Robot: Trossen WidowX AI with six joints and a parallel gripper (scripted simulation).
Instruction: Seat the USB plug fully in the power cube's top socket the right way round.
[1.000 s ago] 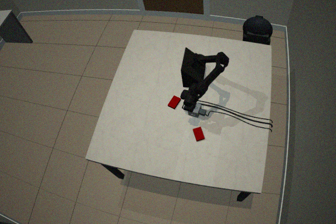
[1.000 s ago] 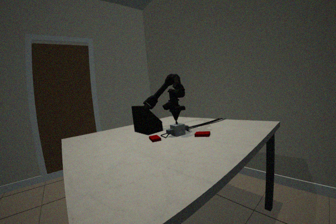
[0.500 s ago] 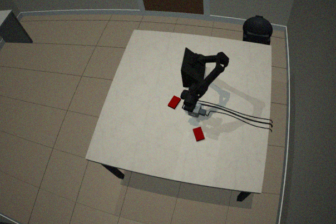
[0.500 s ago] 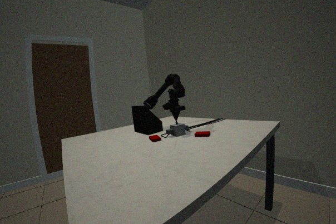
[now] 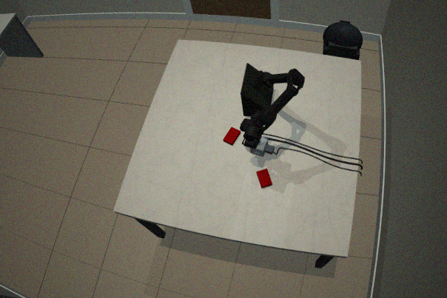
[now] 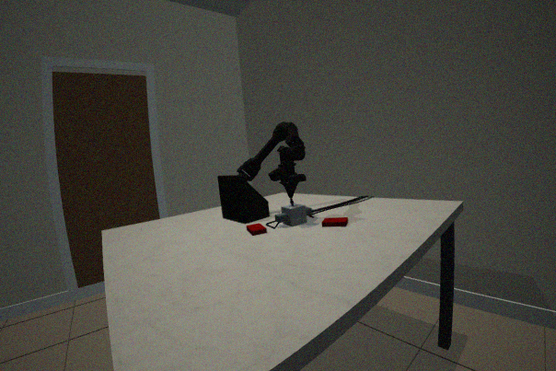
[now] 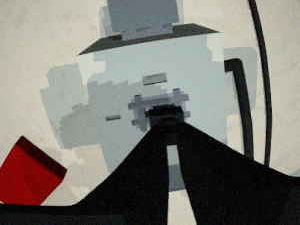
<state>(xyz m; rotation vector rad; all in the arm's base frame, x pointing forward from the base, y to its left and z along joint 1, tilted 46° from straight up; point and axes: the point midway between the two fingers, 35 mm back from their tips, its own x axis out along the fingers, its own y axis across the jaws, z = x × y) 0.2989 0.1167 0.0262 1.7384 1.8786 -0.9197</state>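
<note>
Now: the USB socket 10 mm to the left of my gripper tip and 40 mm below it. Also, from my gripper tip: dark USB plug (20 mm below).
</note>
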